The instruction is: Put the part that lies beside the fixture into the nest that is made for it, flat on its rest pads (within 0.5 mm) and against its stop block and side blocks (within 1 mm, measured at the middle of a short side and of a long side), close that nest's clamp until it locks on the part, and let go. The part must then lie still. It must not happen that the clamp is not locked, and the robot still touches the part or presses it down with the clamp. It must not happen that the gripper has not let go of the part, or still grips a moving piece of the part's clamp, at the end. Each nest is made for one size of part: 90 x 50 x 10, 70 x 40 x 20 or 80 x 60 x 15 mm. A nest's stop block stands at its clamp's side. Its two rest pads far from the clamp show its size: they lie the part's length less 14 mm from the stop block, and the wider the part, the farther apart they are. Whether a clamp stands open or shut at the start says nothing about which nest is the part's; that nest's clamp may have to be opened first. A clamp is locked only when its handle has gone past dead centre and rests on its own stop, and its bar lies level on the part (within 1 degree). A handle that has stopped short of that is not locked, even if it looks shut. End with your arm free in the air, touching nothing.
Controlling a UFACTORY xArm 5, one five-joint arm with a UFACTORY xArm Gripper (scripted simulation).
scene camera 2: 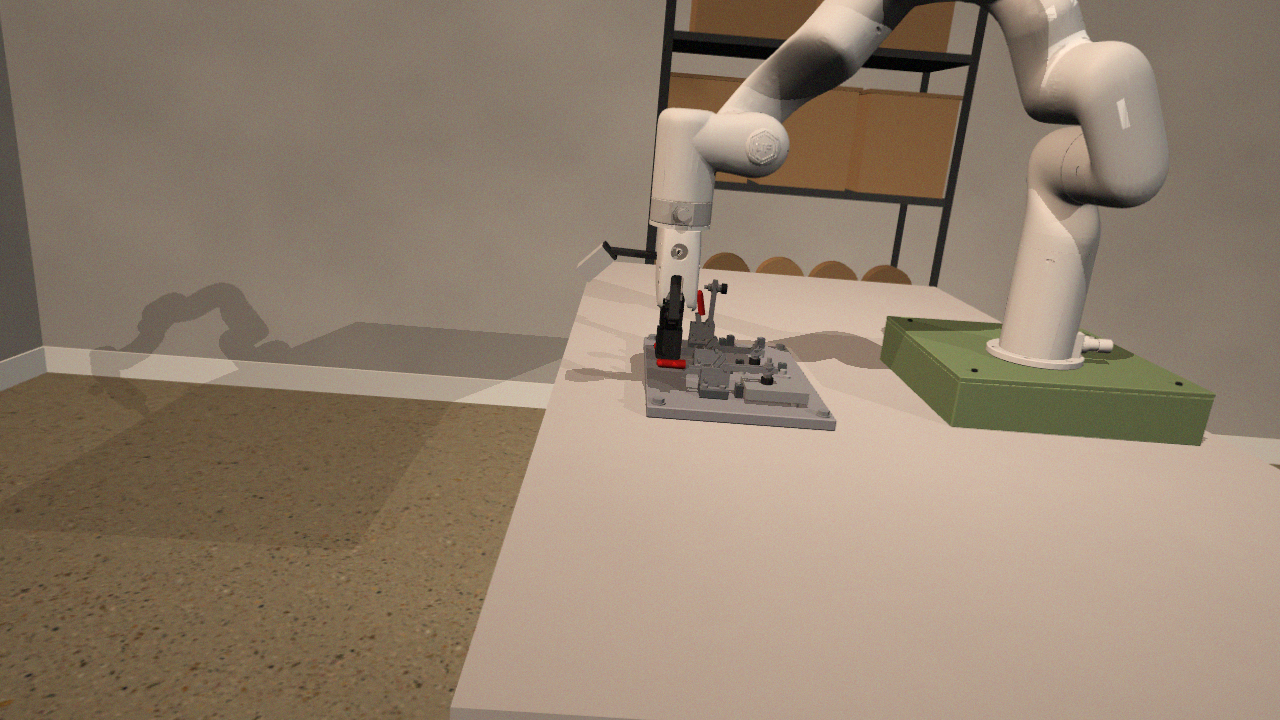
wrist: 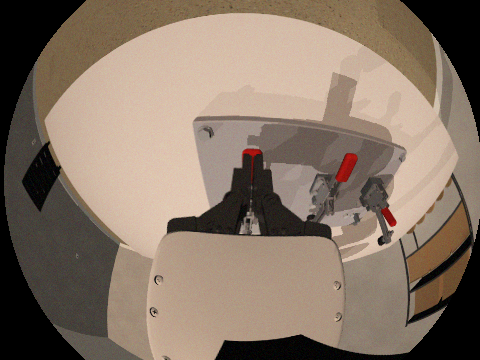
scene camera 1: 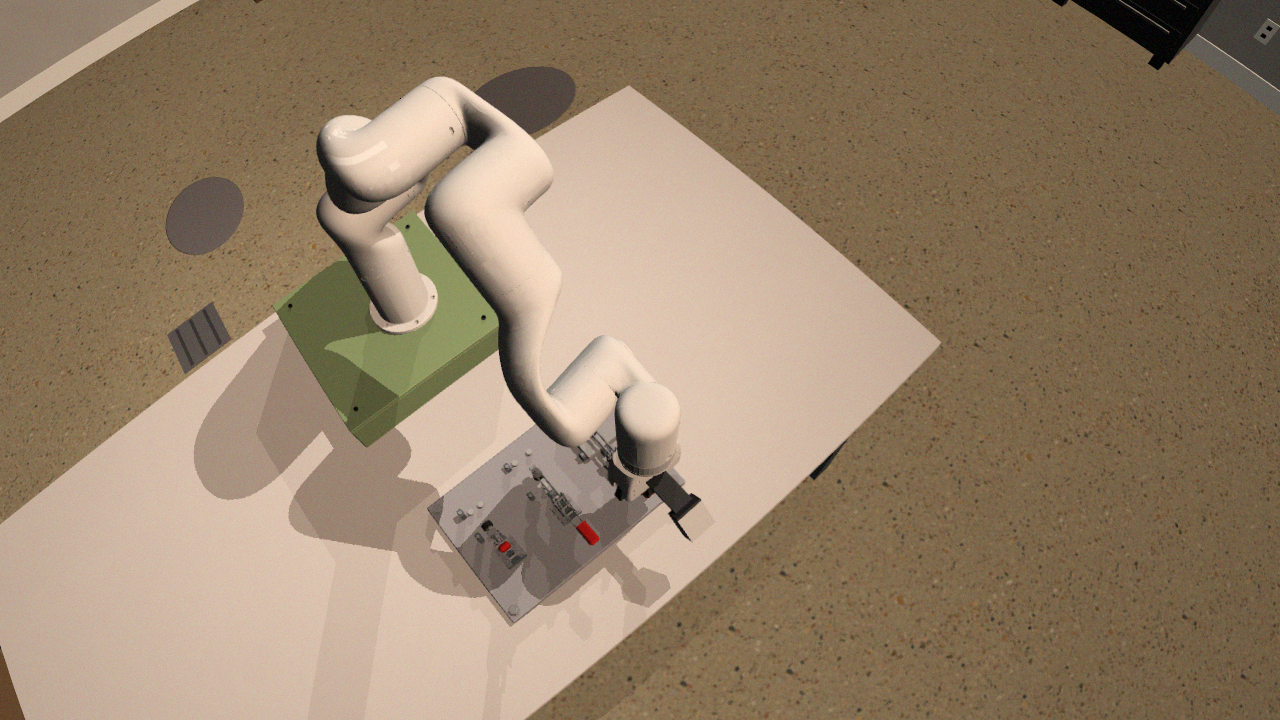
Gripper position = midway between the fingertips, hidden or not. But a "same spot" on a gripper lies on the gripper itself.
my gripper: scene camera 2; wrist; scene camera 1 645,488
same spot on my gripper: (wrist: 267,206) = (scene camera 2: 660,316)
